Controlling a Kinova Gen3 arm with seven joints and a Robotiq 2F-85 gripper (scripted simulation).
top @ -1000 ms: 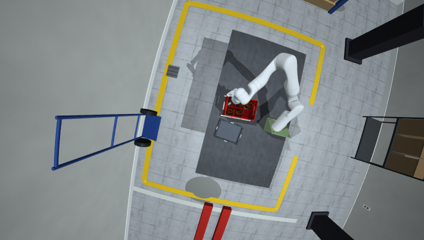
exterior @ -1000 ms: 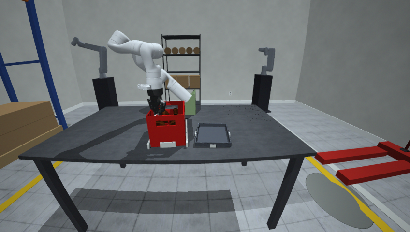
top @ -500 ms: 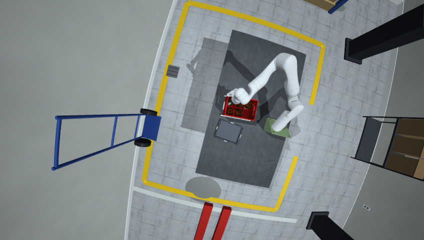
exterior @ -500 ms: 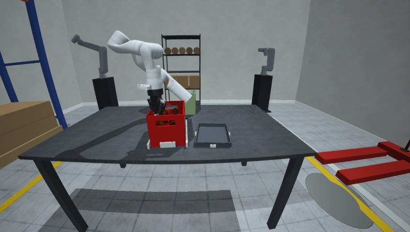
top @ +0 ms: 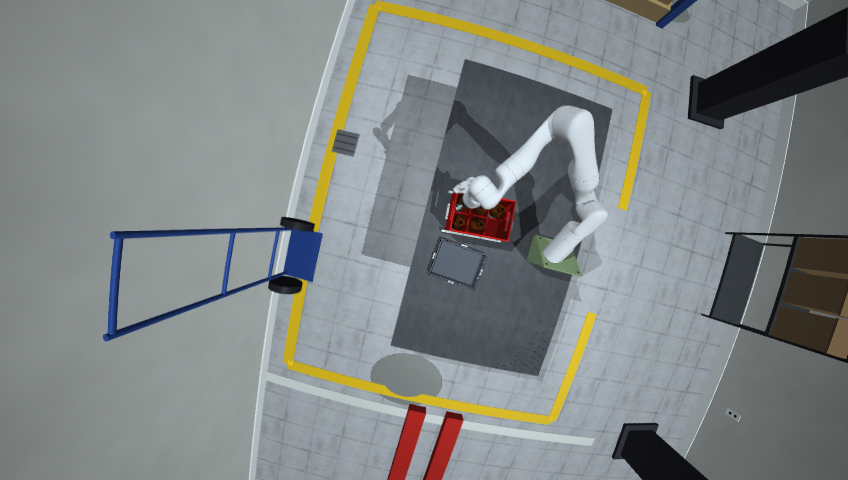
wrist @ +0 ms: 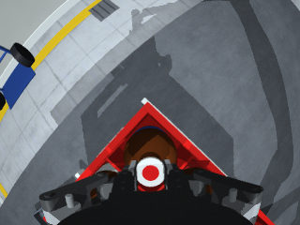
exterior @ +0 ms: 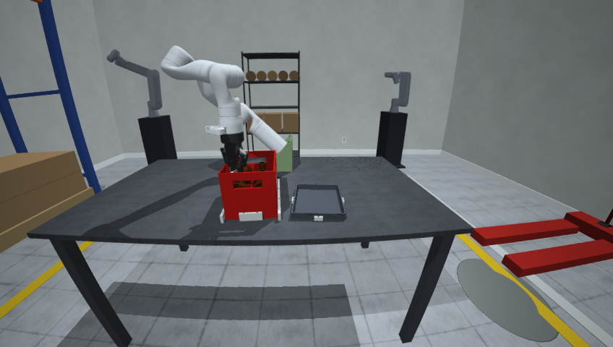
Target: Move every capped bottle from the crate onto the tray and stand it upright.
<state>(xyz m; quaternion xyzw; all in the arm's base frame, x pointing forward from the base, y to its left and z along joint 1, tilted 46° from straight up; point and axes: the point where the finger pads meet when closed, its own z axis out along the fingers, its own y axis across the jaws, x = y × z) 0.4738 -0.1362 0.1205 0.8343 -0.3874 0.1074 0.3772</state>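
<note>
Now: the red crate 9 cm behind my hand, 5 cm to the left of it and 8 cm below it. Round my hand: grey tray (4 cm behind, 30 cm to the left, 15 cm below).
</note>
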